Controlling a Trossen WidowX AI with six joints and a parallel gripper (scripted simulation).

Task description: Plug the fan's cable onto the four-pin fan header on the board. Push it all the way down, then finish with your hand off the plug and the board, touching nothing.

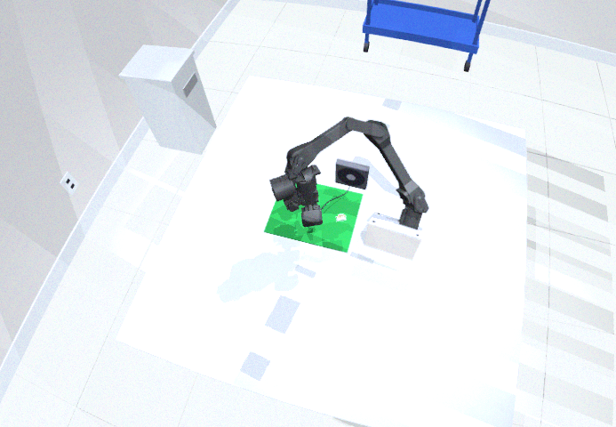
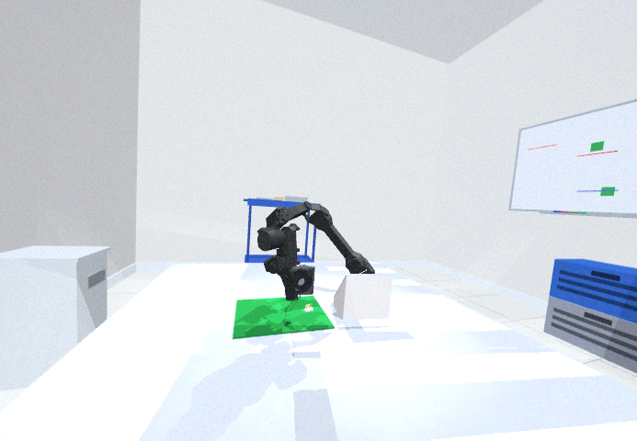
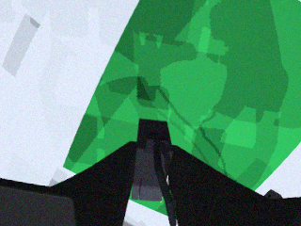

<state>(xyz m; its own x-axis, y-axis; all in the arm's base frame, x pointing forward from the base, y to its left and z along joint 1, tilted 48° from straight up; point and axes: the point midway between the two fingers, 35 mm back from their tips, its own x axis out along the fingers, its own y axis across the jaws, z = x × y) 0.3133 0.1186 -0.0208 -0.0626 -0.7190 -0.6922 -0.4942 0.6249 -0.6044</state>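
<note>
Now: the green board 11 cm below my gripper tip, 6 cm to the right of it and 2 cm ahead of it. Also, from my gripper tip: black fan plug: 1 cm below, 1 cm behind; then black fan: 22 cm to the right, 6 cm behind, 4 cm below; then white four-pin header: 9 cm below, 8 cm behind, 7 cm to the right.
</note>
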